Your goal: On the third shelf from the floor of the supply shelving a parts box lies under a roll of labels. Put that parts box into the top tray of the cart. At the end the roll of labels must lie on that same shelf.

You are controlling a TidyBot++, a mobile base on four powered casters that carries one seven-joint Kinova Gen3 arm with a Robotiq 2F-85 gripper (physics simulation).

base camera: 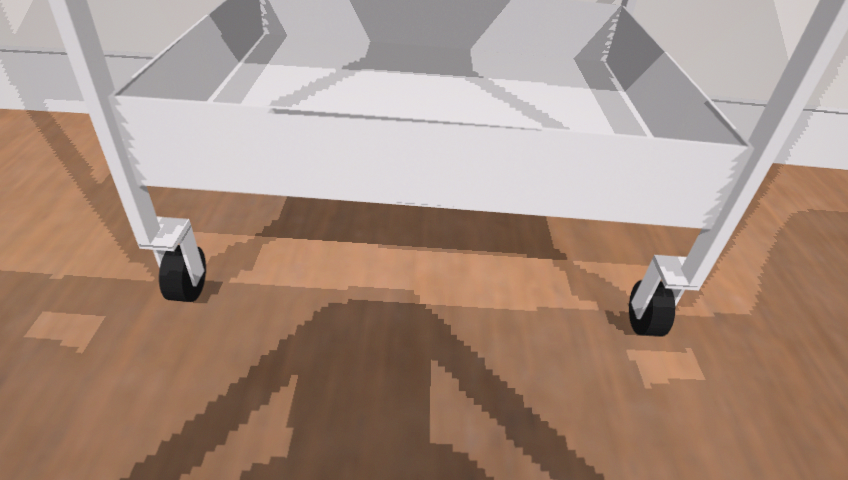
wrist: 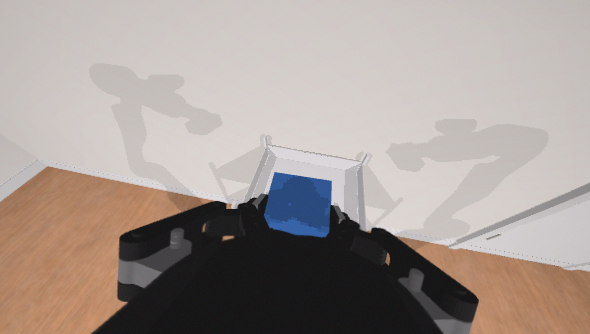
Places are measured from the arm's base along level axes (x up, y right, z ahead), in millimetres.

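Pixels of known places: gripper, fingertip midpoint: (wrist: 297, 209).
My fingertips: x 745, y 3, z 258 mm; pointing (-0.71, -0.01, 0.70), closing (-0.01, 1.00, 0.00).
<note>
For each thing: its top centre in the pictures, then the offset to it from my fingertips. "*": a spot on its surface instead. Level surfaces: height alone.
- blue parts box at its top centre: (wrist: 296, 216) dx +6, dy +0, dz -10 mm
- cart's top tray at a spot on its surface: (wrist: 315, 156) * dx -426, dy +46, dz +476 mm
- cart's lower tray at a spot on its surface: (base camera: 416, 160) * dx -973, dy +11, dz +150 mm
- wooden floor at its surface level: dx -1142 mm
My gripper (wrist: 297, 209) is shut on a blue parts box (wrist: 300, 200), seen in the wrist view between the two fingers. The white cart stands beyond it. The cart's top tray (wrist: 315, 156) shows behind and around the box in the wrist view, lower and farther off, with its near part hidden by the box and the gripper. In the base camera view the cart's lower tray (base camera: 416, 160) stands straight ahead, between two front legs. The supply shelving and the roll of labels do not show in either view.
The cart's front casters (base camera: 182, 273) (base camera: 652, 308) stand on the wooden floor (base camera: 368, 368) (wrist: 65, 240). A pale wall (wrist: 300, 60) rises close behind the cart, with shadows of the arm on it. A white door-like panel (wrist: 545, 230) is at the right in the wrist view.
</note>
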